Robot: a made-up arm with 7 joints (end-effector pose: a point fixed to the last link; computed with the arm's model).
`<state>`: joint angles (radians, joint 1 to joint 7).
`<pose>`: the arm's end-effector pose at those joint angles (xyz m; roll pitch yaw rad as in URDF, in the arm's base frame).
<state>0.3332 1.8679 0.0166 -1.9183 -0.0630 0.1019 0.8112</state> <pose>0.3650 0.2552 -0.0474 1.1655 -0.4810 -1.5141</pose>
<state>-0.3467 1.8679 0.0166 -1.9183 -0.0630 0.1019 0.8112</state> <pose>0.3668 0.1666 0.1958 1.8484 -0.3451 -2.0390</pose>
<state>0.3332 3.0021 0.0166 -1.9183 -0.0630 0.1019 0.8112</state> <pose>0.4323 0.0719 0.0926 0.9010 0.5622 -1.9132</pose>
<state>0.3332 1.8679 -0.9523 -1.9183 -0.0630 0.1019 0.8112</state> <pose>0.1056 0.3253 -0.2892 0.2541 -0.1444 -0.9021</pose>
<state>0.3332 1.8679 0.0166 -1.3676 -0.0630 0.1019 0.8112</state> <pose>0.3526 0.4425 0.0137 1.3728 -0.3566 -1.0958</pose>
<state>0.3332 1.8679 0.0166 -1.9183 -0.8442 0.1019 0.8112</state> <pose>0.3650 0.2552 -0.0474 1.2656 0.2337 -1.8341</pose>
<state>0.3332 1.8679 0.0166 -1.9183 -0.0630 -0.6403 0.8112</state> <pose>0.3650 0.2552 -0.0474 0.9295 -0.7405 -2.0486</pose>
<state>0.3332 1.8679 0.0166 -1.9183 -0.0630 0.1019 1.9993</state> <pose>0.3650 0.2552 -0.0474 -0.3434 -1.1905 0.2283</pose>
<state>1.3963 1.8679 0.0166 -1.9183 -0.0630 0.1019 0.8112</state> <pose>0.0623 0.3411 -0.2835 0.2175 -0.0654 -0.8361</pose>
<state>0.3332 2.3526 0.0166 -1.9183 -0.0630 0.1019 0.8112</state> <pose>0.3993 0.1994 0.0376 1.1047 -0.0239 -1.6502</pose>
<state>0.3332 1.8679 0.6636 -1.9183 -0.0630 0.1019 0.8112</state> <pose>0.3632 0.1822 0.1883 1.8290 -0.3540 -1.9897</pose>
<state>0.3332 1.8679 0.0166 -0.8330 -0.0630 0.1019 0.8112</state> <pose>0.2483 0.5832 0.0920 1.6030 -0.3204 -0.6843</pose>
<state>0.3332 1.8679 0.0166 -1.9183 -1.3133 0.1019 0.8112</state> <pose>0.3650 0.2552 -0.0474 1.2079 0.6649 -2.0387</pose>
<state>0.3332 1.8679 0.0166 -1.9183 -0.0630 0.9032 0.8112</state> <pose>0.3650 0.2552 -0.0474 1.5198 -0.3542 -0.9336</pose>
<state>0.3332 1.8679 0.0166 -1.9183 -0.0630 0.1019 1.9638</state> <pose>0.3650 0.2552 -0.0474 -0.2573 -1.2010 0.1357</pose>
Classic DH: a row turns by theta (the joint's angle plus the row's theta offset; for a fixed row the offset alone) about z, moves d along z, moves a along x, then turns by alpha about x. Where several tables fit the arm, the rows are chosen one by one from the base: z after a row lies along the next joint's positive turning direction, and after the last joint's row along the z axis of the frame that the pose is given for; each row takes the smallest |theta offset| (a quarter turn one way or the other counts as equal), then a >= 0, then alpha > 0; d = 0 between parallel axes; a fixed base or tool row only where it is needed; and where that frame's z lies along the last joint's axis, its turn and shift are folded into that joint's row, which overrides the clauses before.
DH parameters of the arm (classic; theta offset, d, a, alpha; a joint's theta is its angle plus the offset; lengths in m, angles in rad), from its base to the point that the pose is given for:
base (fixed): 0 0 0 -1.2217
joint 1: 1.5708 0 0 1.5708
joint 2: 1.2217 0 0 -1.5708
joint 3: -1.5708 -0.3052 0.0343 -1.5708
joint 4: 0 0 -0.0437 1.5708
joint 5: 0 -0.3605 0 -1.5708
joint 6: 0 0 0 1.5708
joint 7: 0 0 0 0

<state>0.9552 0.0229 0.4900 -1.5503 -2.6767 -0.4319 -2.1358</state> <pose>-0.1234 0.2331 -0.4609 -0.3073 -0.3851 1.9724</pose>
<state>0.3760 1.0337 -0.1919 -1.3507 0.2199 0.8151 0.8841</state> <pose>0.2058 0.3672 -0.3828 0.5587 -0.4603 0.3967</pose>
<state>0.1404 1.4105 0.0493 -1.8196 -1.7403 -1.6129 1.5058</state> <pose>0.3748 0.2771 -0.0729 -0.0841 -0.0078 -1.8254</pose>
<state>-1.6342 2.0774 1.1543 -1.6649 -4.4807 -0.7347 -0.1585</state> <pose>-0.4176 0.1926 0.2133 0.8767 0.9853 0.9029</pose>
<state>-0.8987 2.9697 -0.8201 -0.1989 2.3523 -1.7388 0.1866</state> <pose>-0.4084 0.2196 0.4839 -1.5598 1.0721 -0.3539</pose>
